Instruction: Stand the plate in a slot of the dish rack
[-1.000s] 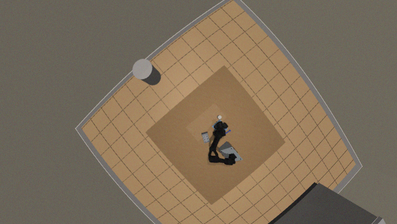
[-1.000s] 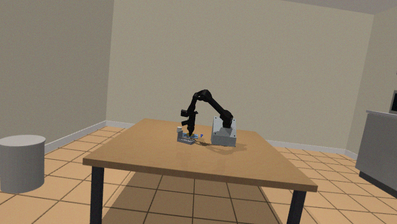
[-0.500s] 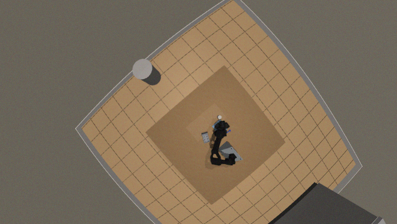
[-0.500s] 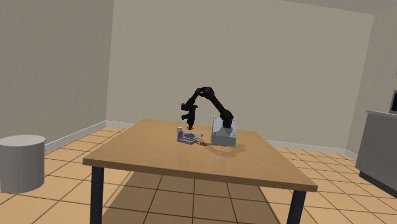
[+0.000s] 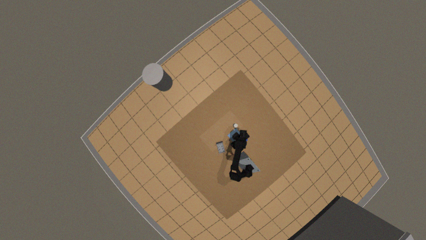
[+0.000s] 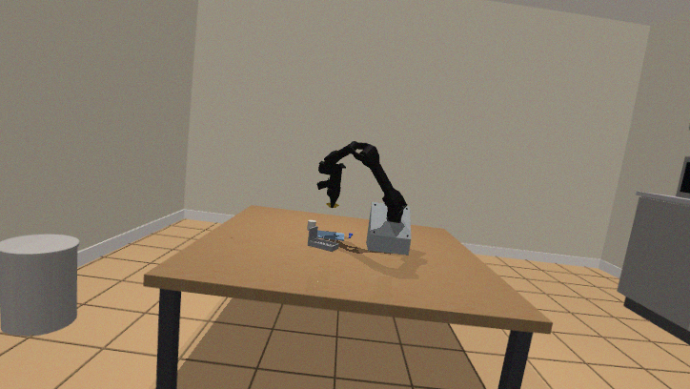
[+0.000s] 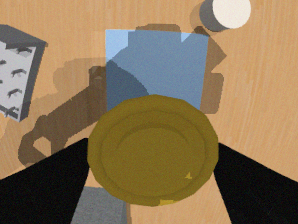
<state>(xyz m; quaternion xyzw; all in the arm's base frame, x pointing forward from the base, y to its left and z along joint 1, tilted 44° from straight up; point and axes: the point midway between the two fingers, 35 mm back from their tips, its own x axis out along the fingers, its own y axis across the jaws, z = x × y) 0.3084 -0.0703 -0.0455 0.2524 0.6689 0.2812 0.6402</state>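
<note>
My gripper tip is 10 mm short of the grey dish rack, 200 mm to the right of it and 130 mm above it. Also, from my gripper tip: white cup 100 mm ahead, 80 mm to the right, 130 mm below; light blue mat 10 mm to the right, 150 mm below; yellow plate 10 mm above.
</note>
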